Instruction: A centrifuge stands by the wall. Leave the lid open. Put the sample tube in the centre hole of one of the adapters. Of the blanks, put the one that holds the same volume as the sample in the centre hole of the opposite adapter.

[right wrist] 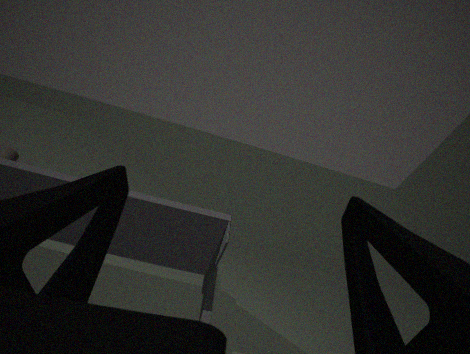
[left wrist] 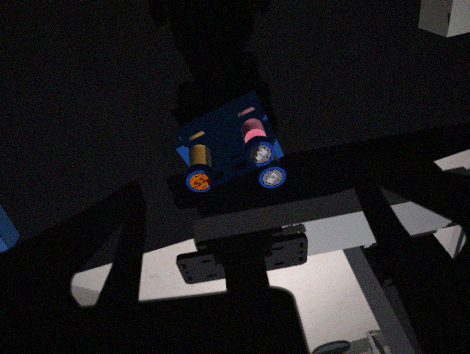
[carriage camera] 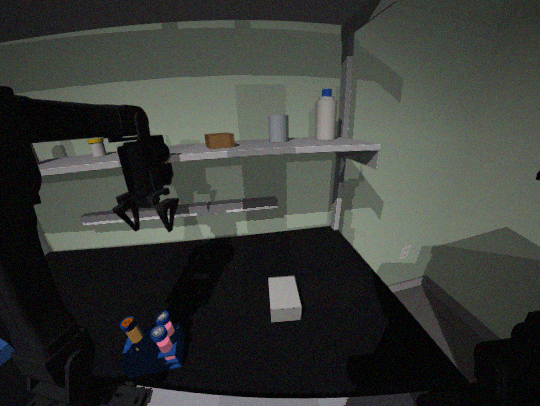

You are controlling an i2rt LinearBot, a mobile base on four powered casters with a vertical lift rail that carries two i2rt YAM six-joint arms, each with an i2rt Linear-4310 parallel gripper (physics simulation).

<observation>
left gripper: left wrist 248, 178; carriage camera 153, 230; not seen in the right wrist view (out of frame)
</observation>
